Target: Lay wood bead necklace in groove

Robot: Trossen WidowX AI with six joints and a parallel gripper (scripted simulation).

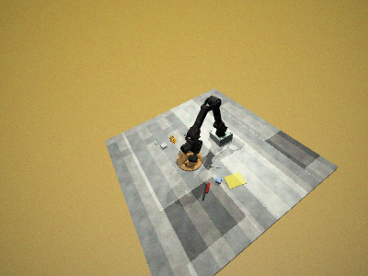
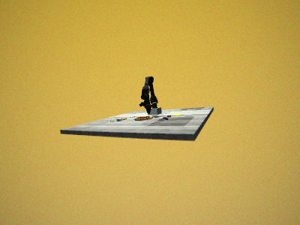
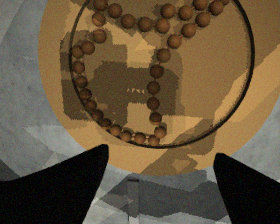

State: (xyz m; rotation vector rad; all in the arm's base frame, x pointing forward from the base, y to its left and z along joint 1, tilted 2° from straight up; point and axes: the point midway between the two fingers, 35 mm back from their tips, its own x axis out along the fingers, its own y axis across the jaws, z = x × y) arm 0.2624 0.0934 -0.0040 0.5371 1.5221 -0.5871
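The round bead board is 5 cm ahead of my gripper tip, 4 cm below it and 3 cm to the right of it. The rest, counted from my gripper tip: thin grey stick: 9 cm to the left, 8 cm behind, 5 cm below; then red-handled tool: 24 cm to the left, 4 cm below, 4 cm ahead; then small blue block: 22 cm to the left, 6 cm behind, 4 cm below.
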